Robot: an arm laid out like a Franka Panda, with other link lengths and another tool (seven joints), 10 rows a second.
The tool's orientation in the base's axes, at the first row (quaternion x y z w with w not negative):
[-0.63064, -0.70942, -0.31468, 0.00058]
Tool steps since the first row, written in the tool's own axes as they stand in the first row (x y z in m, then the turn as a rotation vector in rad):
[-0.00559, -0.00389, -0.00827, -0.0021, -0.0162, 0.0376]
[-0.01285, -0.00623, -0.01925, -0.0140, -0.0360, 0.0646]
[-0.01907, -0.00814, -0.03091, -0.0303, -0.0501, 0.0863]
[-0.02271, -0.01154, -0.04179, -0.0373, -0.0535, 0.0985]
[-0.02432, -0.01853, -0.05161, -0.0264, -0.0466, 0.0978]
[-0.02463, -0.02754, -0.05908, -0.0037, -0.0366, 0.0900]
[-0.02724, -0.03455, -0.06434, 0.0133, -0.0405, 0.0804]
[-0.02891, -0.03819, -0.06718, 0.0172, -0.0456, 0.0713]
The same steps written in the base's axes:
[-0.00561, -0.00872, 0.00267, 0.0008, 0.0148, -0.0382]
[-0.01057, -0.02014, 0.00755, -0.0038, 0.0161, -0.0734]
[-0.01563, -0.03093, 0.01358, -0.0045, 0.0112, -0.1036]
[-0.02224, -0.03908, 0.01934, -0.0012, 0.0103, -0.1177]
[-0.03205, -0.04495, 0.02346, 0.0024, 0.0198, -0.1097]
[-0.04301, -0.04863, 0.02531, 0.0036, 0.0367, -0.0900]
[-0.05084, -0.05336, 0.02536, -0.0071, 0.0476, -0.0772]
[-0.05488, -0.05615, 0.02535, -0.0161, 0.0470, -0.0707]

